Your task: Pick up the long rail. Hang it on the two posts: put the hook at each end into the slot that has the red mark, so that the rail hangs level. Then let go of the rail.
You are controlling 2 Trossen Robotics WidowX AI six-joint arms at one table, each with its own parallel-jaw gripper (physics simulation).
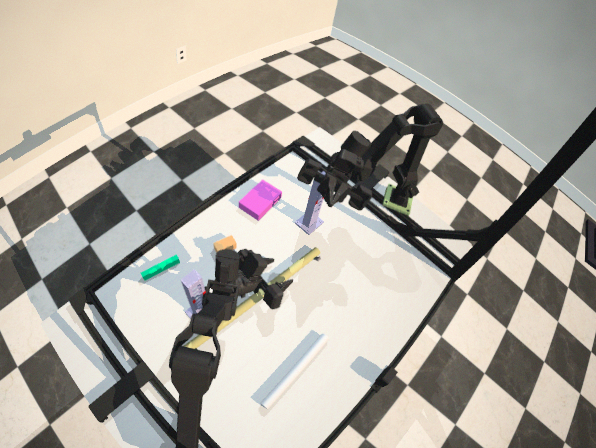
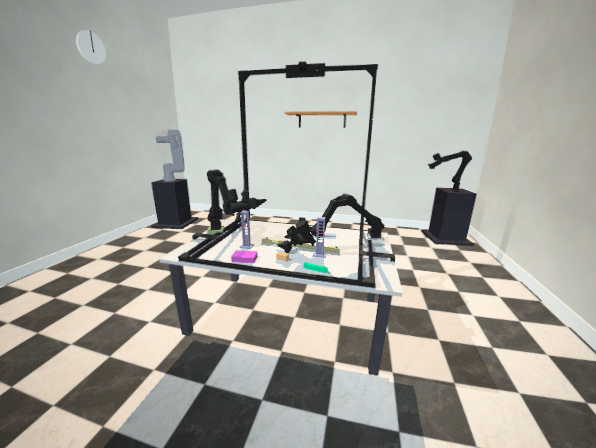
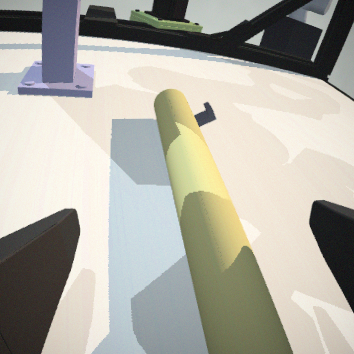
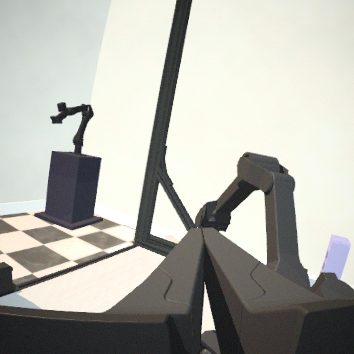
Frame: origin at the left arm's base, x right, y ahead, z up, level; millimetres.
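Seen in the pictures: left gripper, fingertip midpoint: (image 1: 283, 270) (image 2: 280, 241) (image 3: 197, 216); right gripper, fingertip midpoint: (image 1: 330, 205) (image 2: 266, 199) (image 4: 201, 238); left arm's base at its link origin: (image 2: 375, 236); right arm's base at its link origin: (image 1: 399, 198) (image 2: 215, 228) (image 3: 166, 17).
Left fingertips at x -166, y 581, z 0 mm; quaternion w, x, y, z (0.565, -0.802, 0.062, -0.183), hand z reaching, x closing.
Pixels of each thing's top centre, then the offset from my left fingertips to it. "pt": a spot on its surface instead.
- dark hook at a spot on its surface: (image 3: 207, 115) pt dx +53, dy +96, dz -9 mm
- silver rod at its top centre: (image 1: 296, 370) dx +196, dy -207, dz -3 mm
- magenta block at its top centre: (image 1: 260, 196) (image 2: 244, 253) dx -208, dy +157, dz +2 mm
- orange block at its top centre: (image 1: 224, 243) (image 2: 282, 253) dx -179, dy -42, dz +2 mm
- green bar at its top centre: (image 1: 159, 265) (image 2: 315, 265) dx -273, dy -222, dz -3 mm
The long yellow rail (image 1: 302, 260) (image 2: 329, 248) (image 3: 200, 165) lies on the table between the posts' side and a silver rod. A dark hook (image 3: 207, 115) sticks out sideways near its far end. The two lilac posts with red marks stand upright: one (image 1: 192, 285) (image 2: 320, 239) by the left arm, the other (image 1: 312, 215) (image 2: 245, 231) (image 3: 61, 45) farther off. My left gripper (image 1: 282, 271) (image 3: 197, 216) is open, its fingers on either side of the rail, holding nothing. My right gripper (image 1: 331, 203) (image 2: 265, 201) (image 4: 201, 238) is shut and empty, high near the farther post. The rail's near hook is hidden.
A silver rod (image 1: 295, 371) lies beyond the rail from the posts. A magenta block (image 1: 259, 201) (image 2: 244, 257), an orange block (image 1: 224, 244) (image 2: 282, 256) and a green bar (image 1: 160, 268) (image 2: 315, 267) lie on the posts' other side. A black frame (image 2: 242, 150) surrounds the table.
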